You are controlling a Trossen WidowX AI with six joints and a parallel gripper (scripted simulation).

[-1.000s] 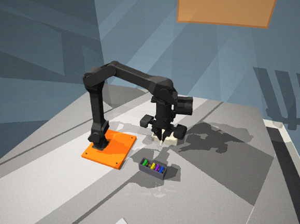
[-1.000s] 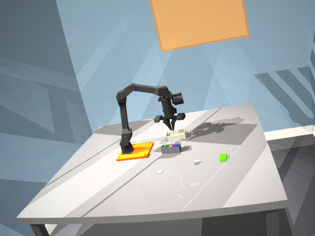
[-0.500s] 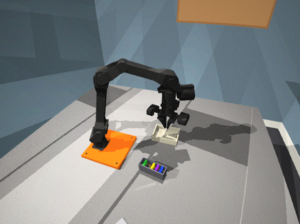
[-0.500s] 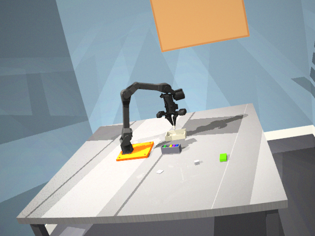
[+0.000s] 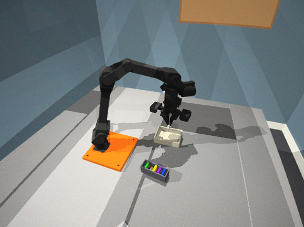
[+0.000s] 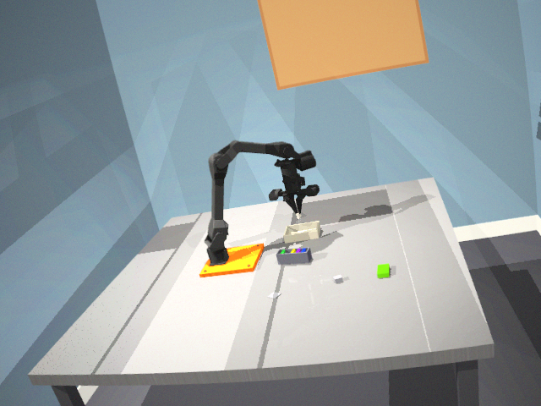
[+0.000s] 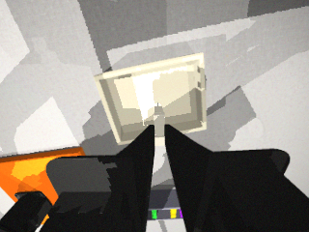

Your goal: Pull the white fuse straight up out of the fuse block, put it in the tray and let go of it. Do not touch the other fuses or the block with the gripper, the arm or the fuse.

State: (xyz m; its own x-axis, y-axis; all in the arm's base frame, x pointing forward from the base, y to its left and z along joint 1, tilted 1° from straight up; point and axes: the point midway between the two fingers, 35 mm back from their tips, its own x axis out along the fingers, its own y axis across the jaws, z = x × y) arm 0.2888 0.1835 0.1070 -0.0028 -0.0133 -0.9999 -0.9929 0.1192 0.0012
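Now: gripper tip 1 cm above the white fuse. Round my gripper tip: cream tray: 9 cm below; then green fuse: 3 cm behind, 22 cm to the right, 7 cm below; then yellow fuse: 22 cm to the right, 7 cm below.
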